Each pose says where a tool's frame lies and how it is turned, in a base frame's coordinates. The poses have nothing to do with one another.
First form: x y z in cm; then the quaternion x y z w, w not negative.
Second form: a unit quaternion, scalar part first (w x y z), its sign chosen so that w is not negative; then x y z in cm. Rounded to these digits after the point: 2 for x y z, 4 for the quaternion.
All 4 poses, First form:
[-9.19 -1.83 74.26 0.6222 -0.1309 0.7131 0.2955]
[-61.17 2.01 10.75 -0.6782 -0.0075 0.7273 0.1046]
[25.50 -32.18 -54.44 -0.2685 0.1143 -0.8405 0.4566]
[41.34 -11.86 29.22 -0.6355 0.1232 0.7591 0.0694]
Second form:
[0.2955 0.6222 -0.1309 0.7131 -9.19 -1.83 74.26]
[0.1046 -0.6782 -0.0075 0.7273 -61.17 2.01 10.75]
[0.4566 -0.2685 0.1143 -0.8405 25.50 -32.18 -54.44]
[0.0694 -0.6355 0.1232 0.7591 41.34 -11.86 29.22]

